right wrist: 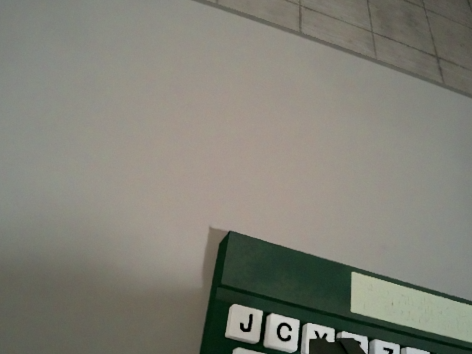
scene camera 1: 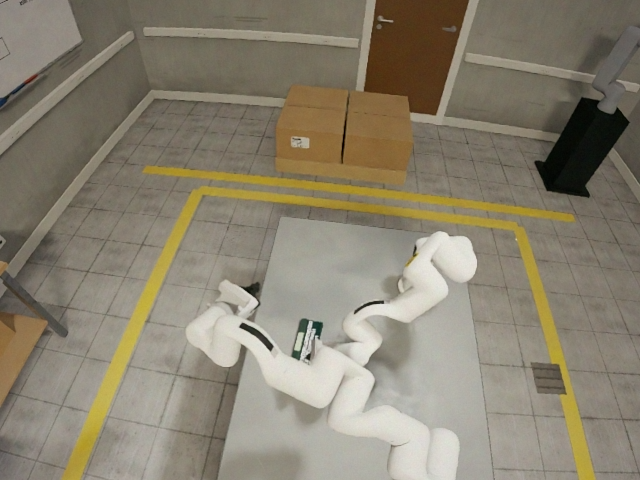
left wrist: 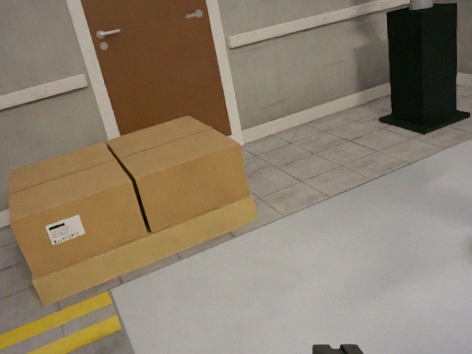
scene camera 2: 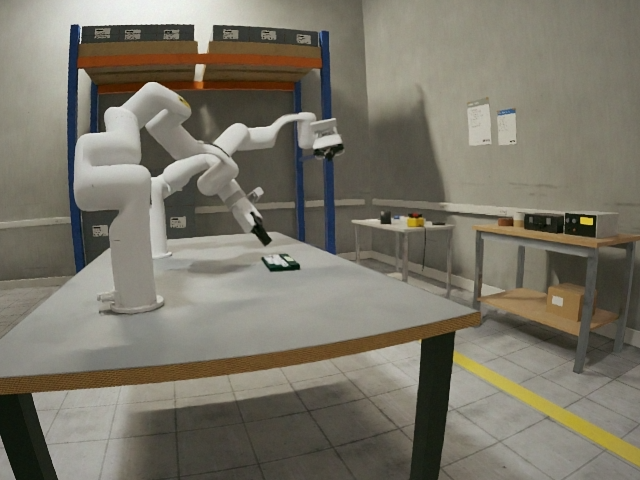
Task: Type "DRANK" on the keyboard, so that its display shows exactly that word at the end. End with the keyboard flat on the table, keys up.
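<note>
The green keyboard (scene camera 1: 303, 325) (scene camera 2: 284, 267) (right wrist: 280, 272) lies flat on the table, white keys up. Its pale display strip (scene camera 1: 298, 342) (right wrist: 410, 306) shows no readable letters; its right end is cut off in the right wrist view. The J key (right wrist: 244, 324) and C key (right wrist: 283, 332) show there, but most keys are out of frame. My right gripper (scene camera 2: 266, 240) (right wrist: 338, 346) is shut and empty, tilted above the keyboard; in that wrist view its tips cover part of the top key row. My left gripper (scene camera 1: 252, 288) (scene camera 2: 329, 152) (left wrist: 337, 348) is shut and empty, high beside the table, away from the keyboard.
In scene camera 1 the left arm (scene camera 1: 305, 382) reaches across the grey table (scene camera 1: 320, 258) and hides part of the right gripper and the keyboard's lower end. The right arm (scene camera 1: 418, 294) comes from the upper right. Cardboard boxes (scene camera 1: 343, 129) (left wrist: 130, 195) stand beyond the table.
</note>
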